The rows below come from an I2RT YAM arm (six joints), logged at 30 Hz.
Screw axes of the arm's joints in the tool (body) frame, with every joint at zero. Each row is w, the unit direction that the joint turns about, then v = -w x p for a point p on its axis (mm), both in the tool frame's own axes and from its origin. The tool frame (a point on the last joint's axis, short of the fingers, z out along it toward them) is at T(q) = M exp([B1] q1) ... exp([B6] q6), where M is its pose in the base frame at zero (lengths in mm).
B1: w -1 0 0 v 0.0 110.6 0.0
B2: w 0 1 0 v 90.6 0.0 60.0
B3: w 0 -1 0 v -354.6 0.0 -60.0
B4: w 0 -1 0 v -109.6 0.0 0.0
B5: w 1 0 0 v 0.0 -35.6 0.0
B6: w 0 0 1 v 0.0 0.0 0.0
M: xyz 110.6 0.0 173.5 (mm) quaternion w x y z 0.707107 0 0.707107 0
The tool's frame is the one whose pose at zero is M.
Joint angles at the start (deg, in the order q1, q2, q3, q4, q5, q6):
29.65, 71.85, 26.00, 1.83, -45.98, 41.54
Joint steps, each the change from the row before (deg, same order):
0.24, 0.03, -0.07, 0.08, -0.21, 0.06
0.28, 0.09, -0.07, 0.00, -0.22, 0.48
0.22, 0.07, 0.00, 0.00, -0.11, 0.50
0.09, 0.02, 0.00, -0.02, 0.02, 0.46
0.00, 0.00, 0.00, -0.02, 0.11, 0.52
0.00, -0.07, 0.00, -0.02, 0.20, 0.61
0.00, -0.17, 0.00, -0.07, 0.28, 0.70
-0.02, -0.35, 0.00, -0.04, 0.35, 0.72
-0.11, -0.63, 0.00, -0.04, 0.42, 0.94
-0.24, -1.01, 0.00, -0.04, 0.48, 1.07
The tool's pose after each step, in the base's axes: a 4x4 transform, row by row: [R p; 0 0 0 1], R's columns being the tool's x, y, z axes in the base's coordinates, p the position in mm. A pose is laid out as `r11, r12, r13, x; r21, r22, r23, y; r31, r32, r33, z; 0, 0, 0, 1`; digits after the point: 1 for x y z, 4 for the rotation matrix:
-0.9783, -0.1942, 0.0718, 179.9; -0.0322, 0.4855, 0.8736, 133.0; -0.2045, 0.8524, -0.4812, 161.5; 0, 0, 0, 1
-0.9804, -0.1864, 0.0633, 179.0; -0.0355, 0.4835, 0.8746, 133.9; -0.1937, 0.8552, -0.4807, 160.9; 0, 0, 0, 1
-0.9822, -0.1789, 0.0579, 178.5; -0.0363, 0.4824, 0.8752, 134.6; -0.1845, 0.8575, -0.4803, 160.7; 0, 0, 0, 1
-0.9836, -0.1713, 0.0566, 178.3; -0.0338, 0.4830, 0.8750, 134.9; -0.1772, 0.8587, -0.4808, 160.6; 0, 0, 0, 1
-0.9851, -0.1620, 0.0579, 178.3; -0.0283, 0.4846, 0.8743, 134.9; -0.1697, 0.8596, -0.4820, 160.5; 0, 0, 0, 1
-0.9865, -0.1520, 0.0611, 178.3; -0.0209, 0.4867, 0.8733, 134.8; -0.1625, 0.8602, -0.4833, 160.7; 0, 0, 0, 1
-0.9878, -0.1410, 0.0657, 178.3; -0.0118, 0.4892, 0.8721, 134.6; -0.1551, 0.8607, -0.4849, 161.1; 0, 0, 0, 1
-0.9885, -0.1321, 0.0731, 178.2; -0.0011, 0.4907, 0.8713, 134.3; -0.1510, 0.8612, -0.4852, 162.2; 0, 0, 0, 1
-0.9889, -0.1222, 0.0850, 178.2; 0.0142, 0.4908, 0.8712, 133.6; -0.1482, 0.8627, -0.4836, 164.2; 0, 0, 0, 1
-0.9882, -0.1138, 0.1024, 178.1; 0.0341, 0.4884, 0.8719, 132.2; -0.1493, 0.8651, -0.4788, 167.5; 0, 0, 0, 1

